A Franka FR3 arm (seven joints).
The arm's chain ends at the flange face. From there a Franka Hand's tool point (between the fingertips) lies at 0.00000 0.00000 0.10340 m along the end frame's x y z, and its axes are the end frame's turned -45 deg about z.
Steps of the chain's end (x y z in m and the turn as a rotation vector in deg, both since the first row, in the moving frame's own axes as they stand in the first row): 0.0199, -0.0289, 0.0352, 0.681, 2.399, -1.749; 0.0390, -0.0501, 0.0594, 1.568, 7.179, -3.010; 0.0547, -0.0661, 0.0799, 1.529, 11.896, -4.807; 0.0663, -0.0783, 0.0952, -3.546, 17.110, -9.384; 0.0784, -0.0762, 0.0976, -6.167, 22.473, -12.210; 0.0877, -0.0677, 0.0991, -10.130, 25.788, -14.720; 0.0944, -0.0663, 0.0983, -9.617, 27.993, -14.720
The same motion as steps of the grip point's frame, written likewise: 0.0385, -0.0042, 0.0351, -1.215, 2.178, -1.749; 0.0743, -0.0010, 0.0586, -3.968, 6.185, -3.010; 0.1030, 0.0043, 0.0776, -7.331, 9.493, -4.807; 0.1214, 0.0159, 0.0904, -14.606, 9.591, -9.384; 0.1332, 0.0347, 0.0892, -20.252, 11.530, -12.210; 0.1346, 0.0552, 0.0873, -25.398, 11.072, -14.720; 0.1418, 0.0623, 0.0849, -26.594, 12.994, -14.720
